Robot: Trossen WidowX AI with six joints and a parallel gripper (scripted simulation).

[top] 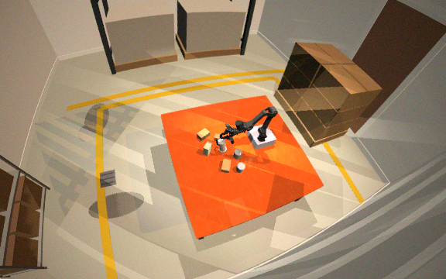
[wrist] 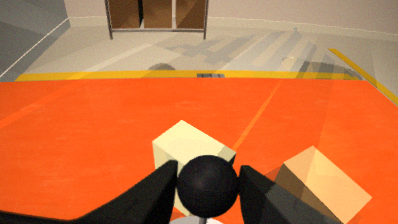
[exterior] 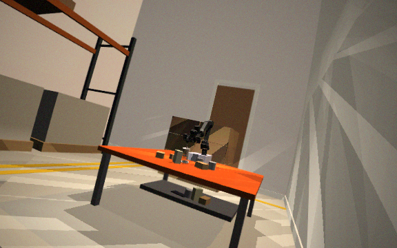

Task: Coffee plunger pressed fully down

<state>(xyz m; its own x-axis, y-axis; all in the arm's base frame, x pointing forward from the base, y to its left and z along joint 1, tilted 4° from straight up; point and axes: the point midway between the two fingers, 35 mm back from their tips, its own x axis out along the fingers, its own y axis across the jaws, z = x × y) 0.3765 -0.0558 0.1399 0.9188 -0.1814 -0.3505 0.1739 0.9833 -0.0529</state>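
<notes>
Now: the coffee press 10 cm below my gripper tip, 2 cm behind it and 1 cm to the right of it.
</notes>
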